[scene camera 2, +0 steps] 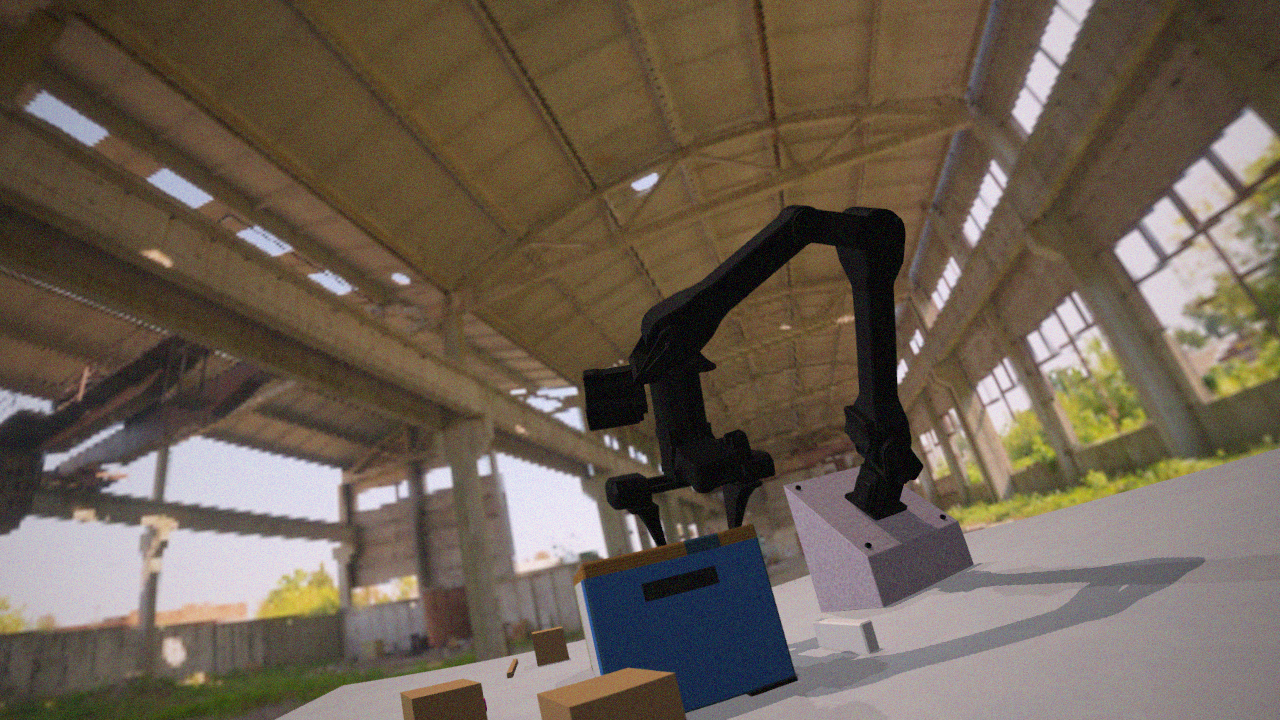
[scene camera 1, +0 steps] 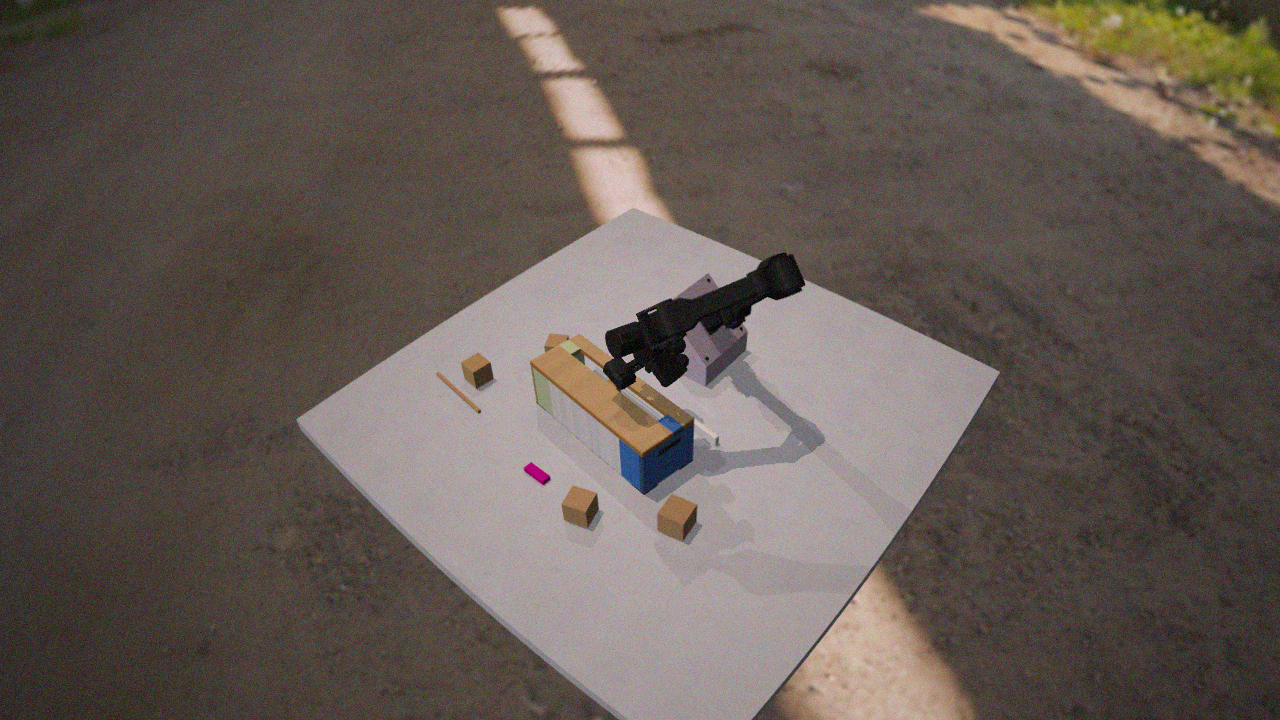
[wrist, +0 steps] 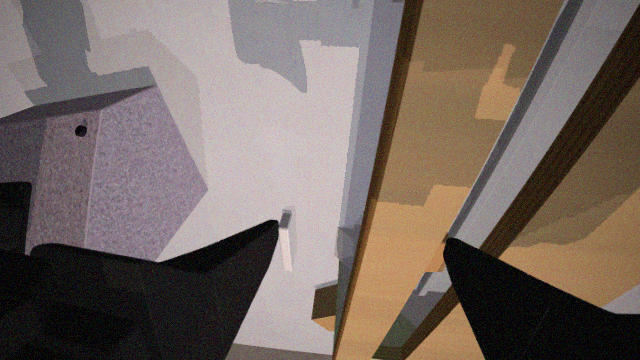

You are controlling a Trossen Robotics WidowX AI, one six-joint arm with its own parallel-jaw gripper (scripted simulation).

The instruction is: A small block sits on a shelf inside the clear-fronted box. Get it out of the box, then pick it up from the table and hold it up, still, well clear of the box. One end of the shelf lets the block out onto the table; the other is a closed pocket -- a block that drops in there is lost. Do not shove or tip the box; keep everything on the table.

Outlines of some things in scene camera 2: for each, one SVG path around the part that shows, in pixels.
My gripper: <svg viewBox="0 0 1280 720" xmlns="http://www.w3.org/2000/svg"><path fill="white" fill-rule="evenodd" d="M770 454L752 450L745 432L739 429L726 433L724 437L716 439L712 434L710 422L706 422L706 413L680 419L655 421L656 437L659 440L662 459L661 468L664 475L646 478L640 473L629 473L609 477L605 484L607 501L614 509L626 509L631 514L638 514L658 547L667 543L659 520L660 509L653 502L652 494L690 486L698 493L708 493L713 491L714 488L722 486L729 530L742 526L746 503L756 487L762 485L762 481L759 479L776 474L774 462Z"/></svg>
A long box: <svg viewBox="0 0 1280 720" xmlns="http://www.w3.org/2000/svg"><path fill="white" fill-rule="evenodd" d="M812 622L818 645L821 647L862 652L865 654L879 649L877 637L873 630L874 627L870 620L821 618ZM754 525L750 523L703 537L583 563L573 581L590 663L595 677L626 668L674 672L685 713L745 694L749 696L759 695L798 681L797 676L799 674L795 673L793 668L794 665L791 661L792 658L789 653Z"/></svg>
